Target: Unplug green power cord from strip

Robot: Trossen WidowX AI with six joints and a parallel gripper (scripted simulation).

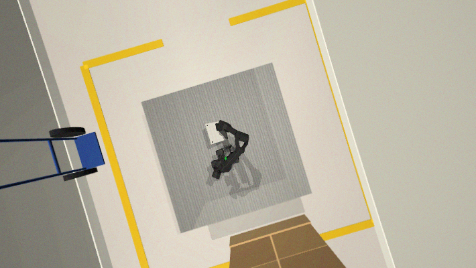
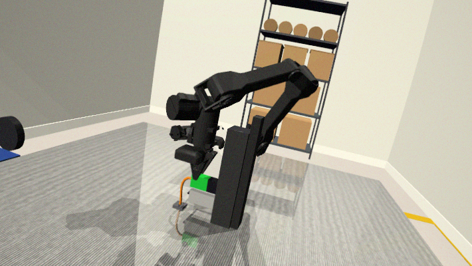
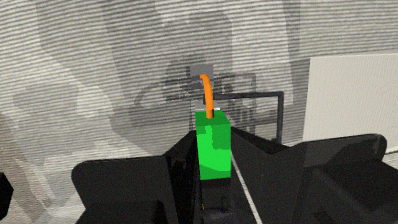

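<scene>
The green plug is 30 mm to the left of my gripper tip. From my gripper tip the other things lie so: small grey anchor 40 mm to the right, 90 mm below.
</scene>
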